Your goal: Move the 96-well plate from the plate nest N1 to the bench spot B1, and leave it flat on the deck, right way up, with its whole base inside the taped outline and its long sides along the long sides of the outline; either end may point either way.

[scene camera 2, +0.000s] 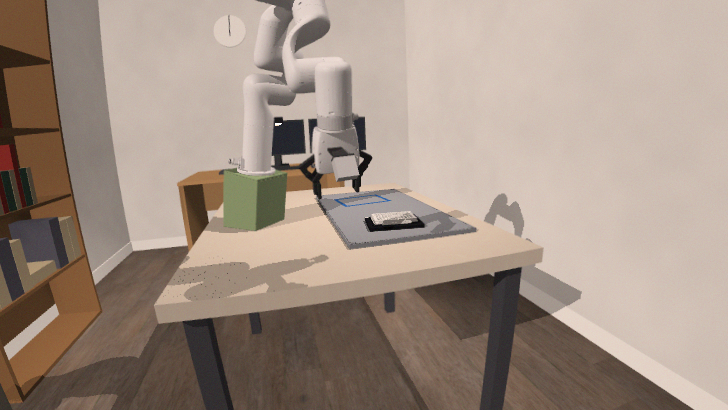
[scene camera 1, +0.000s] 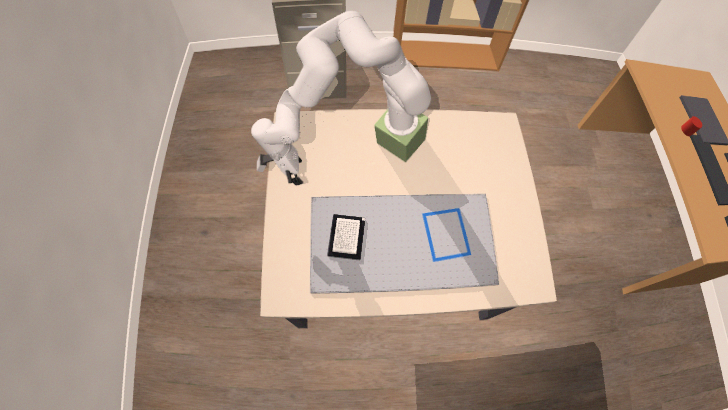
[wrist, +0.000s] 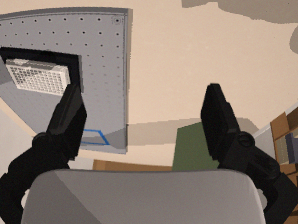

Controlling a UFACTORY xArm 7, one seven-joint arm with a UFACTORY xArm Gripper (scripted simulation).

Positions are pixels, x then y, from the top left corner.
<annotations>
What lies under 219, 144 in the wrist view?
My gripper.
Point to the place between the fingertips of my gripper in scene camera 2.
337, 193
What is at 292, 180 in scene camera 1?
My gripper.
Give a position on a white 96-well plate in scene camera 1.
At 344, 227
</annotations>
